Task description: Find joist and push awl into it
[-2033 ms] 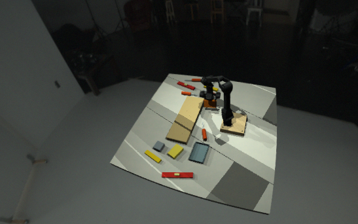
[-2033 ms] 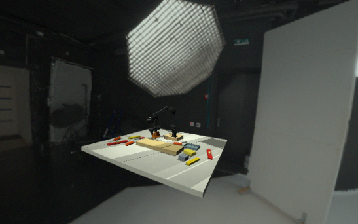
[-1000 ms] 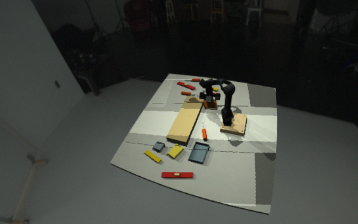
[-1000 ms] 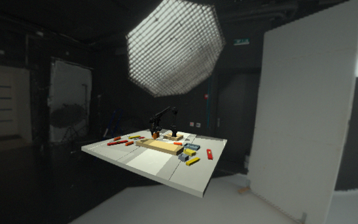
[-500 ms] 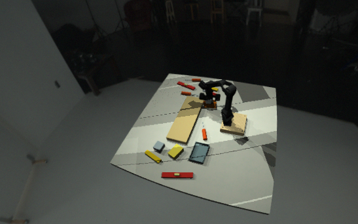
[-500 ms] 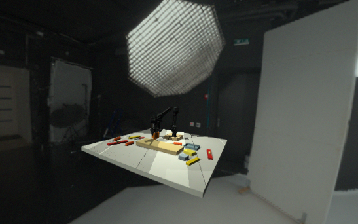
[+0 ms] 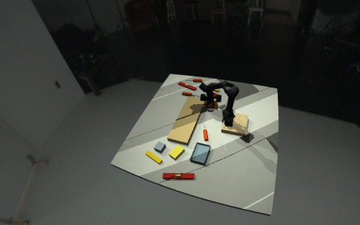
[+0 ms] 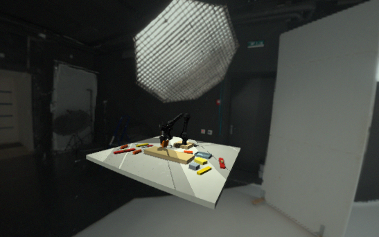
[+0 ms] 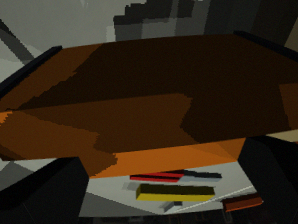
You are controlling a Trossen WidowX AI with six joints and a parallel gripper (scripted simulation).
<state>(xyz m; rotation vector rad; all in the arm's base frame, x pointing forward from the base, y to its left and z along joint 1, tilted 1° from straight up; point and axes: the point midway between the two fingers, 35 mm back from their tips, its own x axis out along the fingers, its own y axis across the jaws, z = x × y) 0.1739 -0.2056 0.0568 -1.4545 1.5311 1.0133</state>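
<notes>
My gripper tip is now 20 mm past the stud finder, 10 mm to the right of it and 10 mm above it. The rest, counted from my gripper tip: blue-grey tray (20 mm ahead, 510 mm to the left, 60 mm below); yellow block (210 mm ahead, 530 mm to the left, 60 mm below); awl (20 mm behind, 40 mm to the right, 70 mm below).
</notes>
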